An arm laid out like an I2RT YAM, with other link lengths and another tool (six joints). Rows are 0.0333 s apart.
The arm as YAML. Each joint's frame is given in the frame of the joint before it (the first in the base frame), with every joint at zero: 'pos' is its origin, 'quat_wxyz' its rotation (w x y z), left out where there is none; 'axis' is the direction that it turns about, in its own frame. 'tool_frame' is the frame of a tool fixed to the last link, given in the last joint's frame.
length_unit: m
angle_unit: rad
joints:
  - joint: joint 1
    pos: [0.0, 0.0, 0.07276]
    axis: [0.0, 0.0, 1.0]
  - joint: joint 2
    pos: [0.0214, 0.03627, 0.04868]
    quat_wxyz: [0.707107, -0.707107, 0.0, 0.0]
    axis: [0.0, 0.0, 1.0]
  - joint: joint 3
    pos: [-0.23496, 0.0, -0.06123]
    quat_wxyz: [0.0, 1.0, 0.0, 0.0]
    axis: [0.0, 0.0, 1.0]
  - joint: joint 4
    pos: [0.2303, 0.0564, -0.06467]
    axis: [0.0, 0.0, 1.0]
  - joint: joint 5
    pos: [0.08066, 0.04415, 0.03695]
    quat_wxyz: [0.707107, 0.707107, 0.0, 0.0]
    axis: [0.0, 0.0, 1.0]
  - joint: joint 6
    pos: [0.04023, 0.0, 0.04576]
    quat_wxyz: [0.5, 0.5, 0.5, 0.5]
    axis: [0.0, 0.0, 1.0]
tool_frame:
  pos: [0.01, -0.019, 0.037]
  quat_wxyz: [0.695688, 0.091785, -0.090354, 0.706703]
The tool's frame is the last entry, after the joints.
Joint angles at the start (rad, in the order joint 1, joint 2, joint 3, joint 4, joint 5, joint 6): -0.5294 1.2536 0.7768 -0.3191 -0.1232 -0.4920
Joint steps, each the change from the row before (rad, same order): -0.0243 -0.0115 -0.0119 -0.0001 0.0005 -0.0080; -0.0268 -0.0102 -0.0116 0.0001 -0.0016 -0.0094; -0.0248 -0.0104 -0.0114 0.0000 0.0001 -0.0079; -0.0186 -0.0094 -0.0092 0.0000 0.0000 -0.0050; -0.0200 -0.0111 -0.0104 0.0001 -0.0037 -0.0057; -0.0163 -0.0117 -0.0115 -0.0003 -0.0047 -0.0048; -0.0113 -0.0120 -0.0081 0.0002 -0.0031 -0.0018; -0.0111 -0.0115 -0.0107 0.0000 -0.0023 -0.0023
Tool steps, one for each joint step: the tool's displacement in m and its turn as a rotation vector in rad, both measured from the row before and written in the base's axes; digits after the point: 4 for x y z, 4 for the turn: -0.0057 -0.0050 -0.0010 -0.0053 0.0026 -0.0190; -0.0060 -0.0053 -0.0012 -0.0045 0.0030 -0.0190; -0.0058 -0.0048 -0.0012 -0.0046 0.0031 -0.0193; -0.0046 -0.0033 -0.0007 -0.0033 0.0013 -0.0150; -0.0049 -0.0031 -0.0006 -0.0019 -0.0005 -0.0134; -0.0045 -0.0019 -0.0009 -0.0003 -0.0004 -0.0096; -0.0033 -0.0012 0.0004 -0.0019 -0.0040 -0.0079; -0.0036 -0.0009 -0.0007 -0.0007 -0.0009 -0.0079
